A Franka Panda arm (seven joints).
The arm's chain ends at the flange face. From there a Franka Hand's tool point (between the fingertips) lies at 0.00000 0.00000 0.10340 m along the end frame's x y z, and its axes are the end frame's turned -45 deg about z.
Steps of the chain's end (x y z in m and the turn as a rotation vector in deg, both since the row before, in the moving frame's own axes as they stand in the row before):
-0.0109 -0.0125 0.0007 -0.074 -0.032 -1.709
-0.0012 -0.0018 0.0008 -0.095 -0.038 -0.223
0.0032 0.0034 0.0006 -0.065 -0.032 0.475
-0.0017 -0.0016 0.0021 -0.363 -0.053 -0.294
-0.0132 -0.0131 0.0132 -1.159 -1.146 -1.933
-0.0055 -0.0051 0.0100 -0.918 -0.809 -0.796
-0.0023 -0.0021 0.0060 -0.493 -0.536 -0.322
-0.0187 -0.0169 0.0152 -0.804 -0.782 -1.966
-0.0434 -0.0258 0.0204 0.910 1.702 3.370
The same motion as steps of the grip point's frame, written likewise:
0.0010 -0.0165 0.0007 -0.030 -0.075 -1.709
0.0003 -0.0020 0.0008 -0.040 -0.094 -0.223
-0.0003 0.0047 0.0006 -0.023 -0.069 0.475
-0.0006 -0.0019 0.0021 -0.219 -0.294 -0.294
-0.0030 -0.0185 0.0132 -0.009 -1.630 -1.933
-0.0025 -0.0073 0.0100 -0.077 -1.221 -0.796
-0.0015 -0.0032 0.0060 0.030 -0.728 -0.322
-0.0033 -0.0251 0.0152 -0.016 -1.121 -1.966
-0.0091 -0.0478 0.0203 -0.560 1.847 3.370

